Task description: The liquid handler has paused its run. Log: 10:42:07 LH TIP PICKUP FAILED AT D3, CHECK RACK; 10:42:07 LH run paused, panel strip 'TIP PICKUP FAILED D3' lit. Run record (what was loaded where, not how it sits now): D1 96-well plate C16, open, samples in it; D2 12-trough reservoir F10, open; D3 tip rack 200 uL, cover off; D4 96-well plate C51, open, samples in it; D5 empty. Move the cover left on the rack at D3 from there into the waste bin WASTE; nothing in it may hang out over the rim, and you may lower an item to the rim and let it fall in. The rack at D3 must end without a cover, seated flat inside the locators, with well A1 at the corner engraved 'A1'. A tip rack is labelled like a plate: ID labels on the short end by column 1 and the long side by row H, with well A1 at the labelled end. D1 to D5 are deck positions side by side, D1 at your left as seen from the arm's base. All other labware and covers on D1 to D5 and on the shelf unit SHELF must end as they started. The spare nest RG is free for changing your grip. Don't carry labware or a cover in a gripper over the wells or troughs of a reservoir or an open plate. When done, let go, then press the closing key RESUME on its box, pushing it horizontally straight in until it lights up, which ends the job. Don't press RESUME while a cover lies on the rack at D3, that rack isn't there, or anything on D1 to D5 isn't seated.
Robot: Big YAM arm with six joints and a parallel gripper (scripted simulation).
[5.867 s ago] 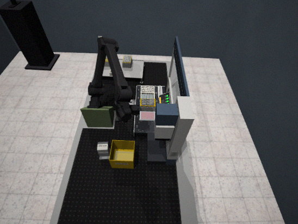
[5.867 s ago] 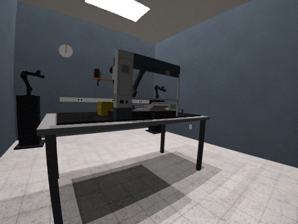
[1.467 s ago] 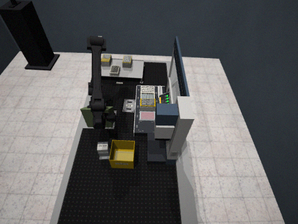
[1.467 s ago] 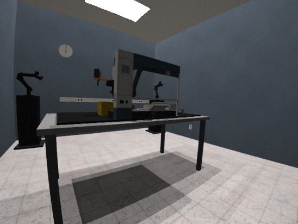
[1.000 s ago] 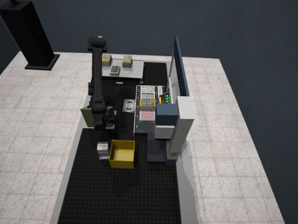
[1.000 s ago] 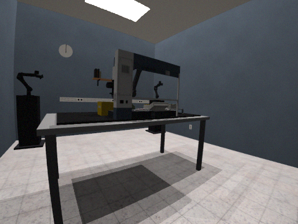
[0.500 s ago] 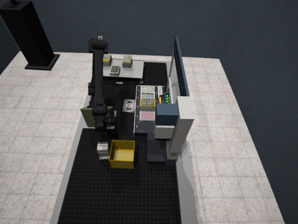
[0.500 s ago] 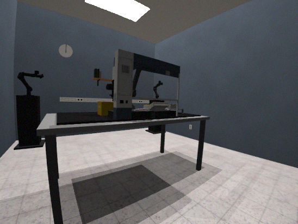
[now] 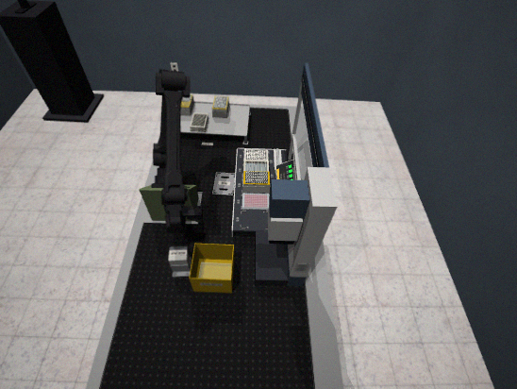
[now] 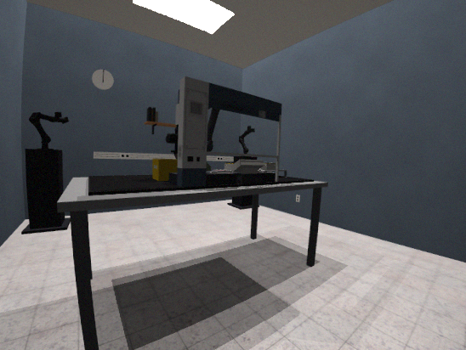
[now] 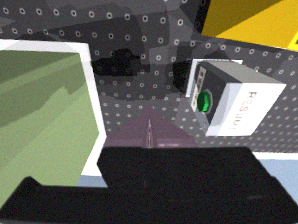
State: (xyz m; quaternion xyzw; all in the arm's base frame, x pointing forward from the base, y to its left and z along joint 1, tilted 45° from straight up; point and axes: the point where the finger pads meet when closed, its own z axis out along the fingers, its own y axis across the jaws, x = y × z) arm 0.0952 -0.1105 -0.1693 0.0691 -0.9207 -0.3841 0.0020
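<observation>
Right now the resume key box is 90 mm to the right of my hand, 40 mm below it and 10 mm ahead of it. Also, from my hand: clear cover (160 mm ahead, 140 mm to the right, 90 mm below); then yellow waste bin (160 mm ahead, 140 mm to the right, 60 mm below); then pink plate (310 mm ahead, 210 mm to the left, 40 mm below).
</observation>
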